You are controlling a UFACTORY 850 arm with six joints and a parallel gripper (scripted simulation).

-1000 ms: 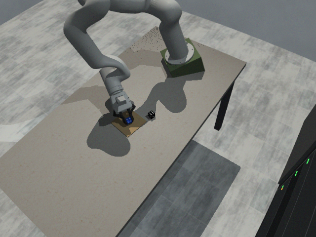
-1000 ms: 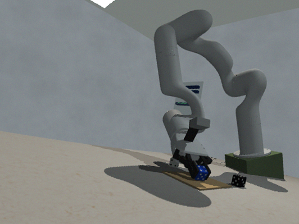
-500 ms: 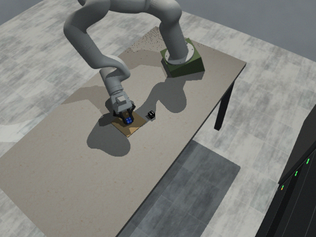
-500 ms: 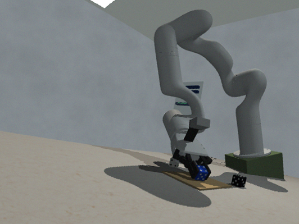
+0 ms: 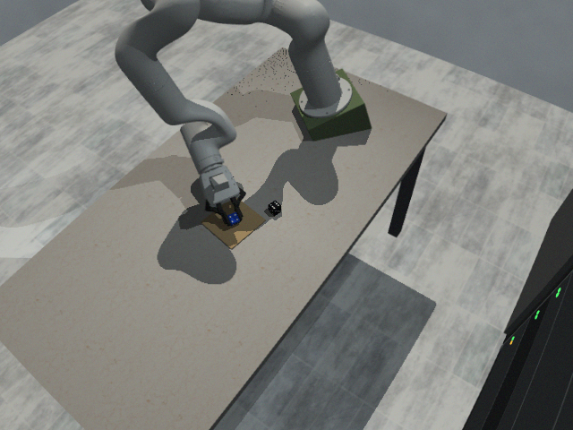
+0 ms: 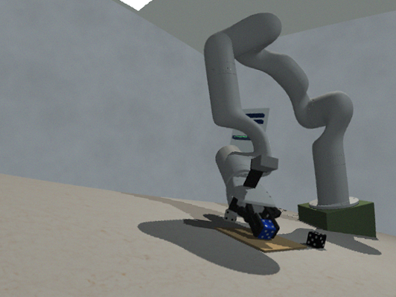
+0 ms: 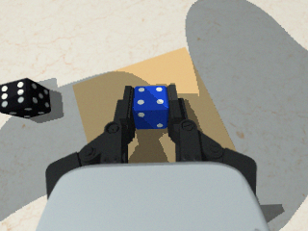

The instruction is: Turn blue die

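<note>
Now: the blue die 1 cm to the left of my hand and 1 cm below it. Round my hand: white die (5 cm behind, 15 cm to the right, 1 cm below); then black die (11 cm behind, 6 cm to the left, 1 cm below); then tan mat (3 cm below).
</note>
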